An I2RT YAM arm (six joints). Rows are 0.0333 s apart.
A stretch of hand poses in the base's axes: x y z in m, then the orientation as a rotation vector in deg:
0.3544 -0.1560 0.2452 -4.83 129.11 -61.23
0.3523 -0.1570 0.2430 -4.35 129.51 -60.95
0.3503 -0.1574 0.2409 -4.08 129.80 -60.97
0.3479 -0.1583 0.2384 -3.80 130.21 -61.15
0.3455 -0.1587 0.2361 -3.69 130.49 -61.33
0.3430 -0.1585 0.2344 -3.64 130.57 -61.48
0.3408 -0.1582 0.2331 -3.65 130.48 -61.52
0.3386 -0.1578 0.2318 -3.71 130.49 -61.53
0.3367 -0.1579 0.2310 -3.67 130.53 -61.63
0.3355 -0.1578 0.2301 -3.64 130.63 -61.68
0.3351 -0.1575 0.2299 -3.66 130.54 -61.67
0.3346 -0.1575 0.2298 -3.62 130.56 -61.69
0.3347 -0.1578 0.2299 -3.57 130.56 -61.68
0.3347 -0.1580 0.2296 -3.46 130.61 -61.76
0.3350 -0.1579 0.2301 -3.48 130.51 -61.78
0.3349 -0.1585 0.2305 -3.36 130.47 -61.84
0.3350 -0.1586 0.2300 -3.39 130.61 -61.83
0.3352 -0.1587 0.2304 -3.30 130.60 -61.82
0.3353 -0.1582 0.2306 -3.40 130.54 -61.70
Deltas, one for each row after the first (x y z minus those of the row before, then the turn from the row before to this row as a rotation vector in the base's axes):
-0.0021 -0.0010 -0.0022 0.42 0.11 -0.33
-0.0020 -0.0004 -0.0021 0.13 0.17 -0.27
-0.0024 -0.0009 -0.0025 0.07 0.31 -0.38
-0.0024 -0.0004 -0.0023 -0.01 0.26 -0.23
-0.0025 0.0002 -0.0017 -0.06 0.09 -0.11
-0.0022 0.0003 -0.0013 -0.05 -0.06 0.02
-0.0022 0.0004 -0.0013 -0.02 0.03 0.03
-0.0019 -0.0001 -0.0008 -0.05 0.05 -0.08
-0.0012 0.0001 -0.0009 0.00 0.09 -0.07
-0.0004 0.0003 -0.0002 -0.02 -0.07 0.04
-0.0005 0.0000 -0.0001 0.00 0.01 -0.04
0.0001 -0.0003 0.0001 0.02 -0.02 -0.03
0.0000 -0.0002 -0.0003 -0.01 0.03 -0.12
0.0003 0.0001 0.0005 -0.05 -0.07 0.04
-0.0001 -0.0006 0.0004 -0.02 -0.06 -0.09
0.0001 -0.0001 -0.0005 0.04 0.13 -0.02
0.0002 -0.0001 0.0004 0.02 -0.04 -0.05
0.0001 0.0005 0.0002 0.04 -0.05 0.13

